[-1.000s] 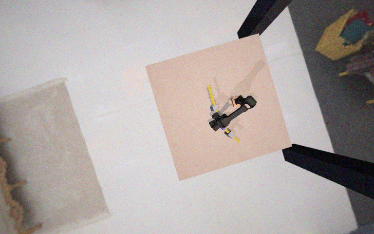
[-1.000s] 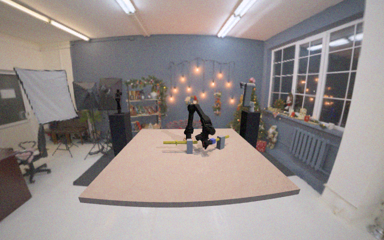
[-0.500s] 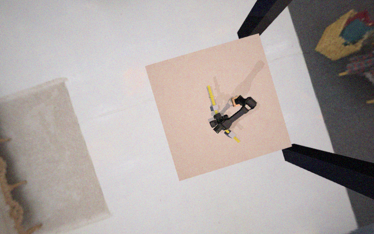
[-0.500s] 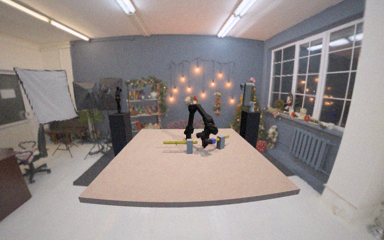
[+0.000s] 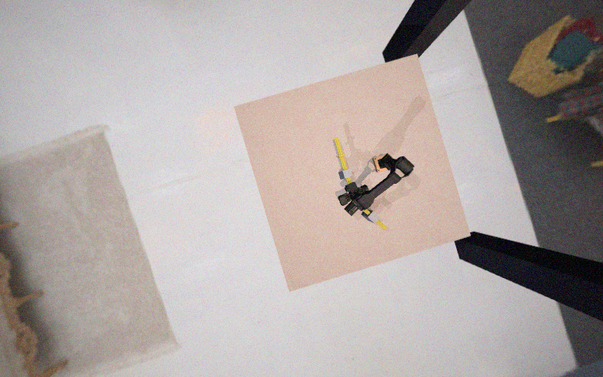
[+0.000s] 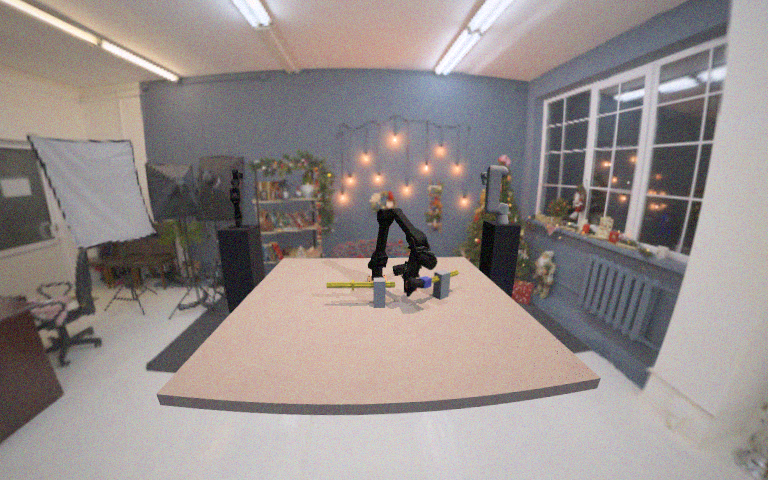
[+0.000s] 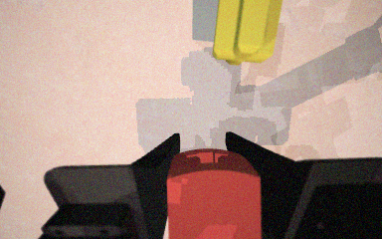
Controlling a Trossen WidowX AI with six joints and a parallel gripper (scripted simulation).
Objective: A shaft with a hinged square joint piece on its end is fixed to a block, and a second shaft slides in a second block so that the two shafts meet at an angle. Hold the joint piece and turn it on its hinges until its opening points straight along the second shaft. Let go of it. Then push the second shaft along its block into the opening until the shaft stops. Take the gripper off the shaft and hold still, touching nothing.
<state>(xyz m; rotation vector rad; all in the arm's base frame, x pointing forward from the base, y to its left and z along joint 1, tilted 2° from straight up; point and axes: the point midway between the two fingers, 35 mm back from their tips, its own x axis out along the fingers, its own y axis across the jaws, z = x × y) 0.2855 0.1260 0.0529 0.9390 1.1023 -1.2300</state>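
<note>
My gripper tip is 20 mm to the right of the red joint piece and 40 mm below it.
</note>
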